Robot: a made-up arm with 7 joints. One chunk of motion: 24 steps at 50 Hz.
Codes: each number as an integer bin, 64 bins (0 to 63) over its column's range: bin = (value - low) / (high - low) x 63, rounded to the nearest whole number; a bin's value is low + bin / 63 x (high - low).
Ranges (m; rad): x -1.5..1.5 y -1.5..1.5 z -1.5..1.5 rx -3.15..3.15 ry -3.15..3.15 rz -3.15..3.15
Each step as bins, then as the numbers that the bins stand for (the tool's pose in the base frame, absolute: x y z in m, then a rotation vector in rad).
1 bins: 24 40 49 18 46 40
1 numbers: -0.3571 0.4048 0.8333 -1.3500 1.4500 0.8500
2 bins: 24 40 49 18 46 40
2 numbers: -0.3571 0.4048 0.8333 -1.3500 1.4500 0.8500
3 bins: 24 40 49 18 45 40
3 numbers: -0.3571 0.4048 0.8333 -1.3500 1.3500 0.8500
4 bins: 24 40 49 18 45 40
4 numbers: -0.3571 0.4048 0.8333 -1.3500 1.3500 0.8500
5 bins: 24 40 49 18 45 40
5 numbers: -0.3571 0.4048 0.8333 -1.3500 1.3500 0.8500
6 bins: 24 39 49 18 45 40
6 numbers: -0.3571 0.3571 0.8333 -1.3500 1.3500 0.8500
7 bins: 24 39 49 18 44 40
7 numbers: -0.3571 0.3571 0.8333 -1.3500 1.2500 0.8500
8 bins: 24 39 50 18 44 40
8 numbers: -0.3571 0.3571 0.8810 -1.3500 1.2500 0.8500
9 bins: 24 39 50 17 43 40
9 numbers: -0.3571 0.3571 0.8810 -1.4500 1.1500 0.8500
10 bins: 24 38 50 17 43 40
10 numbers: -0.3571 0.3095 0.8810 -1.4500 1.1500 0.8500
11 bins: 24 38 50 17 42 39
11 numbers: -0.3571 0.3095 0.8810 -1.4500 1.0500 0.7500
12 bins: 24 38 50 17 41 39
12 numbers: -0.3571 0.3095 0.8810 -1.4500 0.9500 0.7500
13 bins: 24 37 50 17 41 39
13 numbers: -0.3571 0.2619 0.8810 -1.4500 0.9500 0.7500
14 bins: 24 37 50 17 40 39
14 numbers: -0.3571 0.2619 0.8810 -1.4500 0.8500 0.7500
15 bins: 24 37 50 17 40 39
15 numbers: -0.3571 0.2619 0.8810 -1.4500 0.8500 0.7500
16 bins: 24 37 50 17 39 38
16 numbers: -0.3571 0.2619 0.8810 -1.4500 0.7500 0.6500
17 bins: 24 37 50 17 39 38
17 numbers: -0.3571 0.2619 0.8810 -1.4500 0.7500 0.6500
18 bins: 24 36 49 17 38 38
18 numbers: -0.3571 0.2143 0.8333 -1.4500 0.6500 0.6500
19 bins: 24 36 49 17 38 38
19 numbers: -0.3571 0.2143 0.8333 -1.4500 0.6500 0.6500
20 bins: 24 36 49 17 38 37
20 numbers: -0.3571 0.2143 0.8333 -1.4500 0.6500 0.5500
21 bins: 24 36 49 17 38 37
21 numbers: -0.3571 0.2143 0.8333 -1.4500 0.6500 0.5500
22 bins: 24 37 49 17 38 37
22 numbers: -0.3571 0.2619 0.8333 -1.4500 0.6500 0.5500
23 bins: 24 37 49 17 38 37
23 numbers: -0.3571 0.2619 0.8333 -1.4500 0.6500 0.5500
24 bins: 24 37 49 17 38 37
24 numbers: -0.3571 0.2619 0.8333 -1.4500 0.6500 0.5500
